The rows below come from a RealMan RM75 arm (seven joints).
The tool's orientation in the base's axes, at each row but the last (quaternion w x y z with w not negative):
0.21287, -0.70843, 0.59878, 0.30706
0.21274, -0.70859, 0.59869, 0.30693
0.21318, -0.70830, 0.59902, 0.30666
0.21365, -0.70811, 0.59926, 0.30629
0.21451, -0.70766, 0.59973, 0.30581
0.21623, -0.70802, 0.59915, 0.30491
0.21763, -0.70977, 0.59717, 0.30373
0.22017, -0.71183, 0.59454, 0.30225
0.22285, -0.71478, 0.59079, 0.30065
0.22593, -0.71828, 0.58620, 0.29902
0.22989, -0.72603, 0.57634, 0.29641
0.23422, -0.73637, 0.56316, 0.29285
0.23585, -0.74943, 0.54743, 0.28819
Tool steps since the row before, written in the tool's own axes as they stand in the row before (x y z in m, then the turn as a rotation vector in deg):
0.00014, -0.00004, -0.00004, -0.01, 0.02, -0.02
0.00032, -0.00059, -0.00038, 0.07, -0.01, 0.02
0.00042, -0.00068, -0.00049, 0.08, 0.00, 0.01
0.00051, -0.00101, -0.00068, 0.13, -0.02, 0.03
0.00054, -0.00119, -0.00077, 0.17, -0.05, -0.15
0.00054, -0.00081, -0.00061, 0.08, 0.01, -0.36
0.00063, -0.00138, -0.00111, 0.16, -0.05, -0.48
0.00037, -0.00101, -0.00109, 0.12, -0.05, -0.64
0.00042, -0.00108, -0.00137, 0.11, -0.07, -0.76
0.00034, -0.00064, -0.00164, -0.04, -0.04, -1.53
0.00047, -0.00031, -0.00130, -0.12, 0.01, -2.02
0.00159, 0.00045, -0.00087, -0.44, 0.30, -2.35
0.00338, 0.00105, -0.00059, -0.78, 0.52, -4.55
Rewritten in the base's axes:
0.00006, -0.00012, -0.00007, -0.02, -0.01, 0.02
0.00068, -0.00037, 0.00001, 0.01, -0.03, -0.06
0.00079, -0.00050, 0.00002, 0.01, -0.05, -0.06
0.00116, -0.00063, 0.00007, 0.03, -0.07, -0.11
0.00135, -0.00068, 0.00011, 0.09, -0.21, -0.01
0.00095, -0.00064, 0.00002, 0.06, -0.30, 0.20
0.00161, -0.00093, 0.00029, 0.15, -0.43, 0.23
0.00121, -0.00080, 0.00048, 0.17, -0.51, 0.38
0.00134, -0.00100, 0.00066, 0.21, -0.58, 0.47
0.00094, -0.00121, 0.00093, 0.29, -1.00, 1.13
0.00059, -0.00114, 0.00060, 0.31, -1.28, 1.54
0.00002, -0.00180, -0.00049, 0.02, -1.36, 1.99
-0.00011, -0.00301, -0.00195, 0.11, -2.66, 3.81

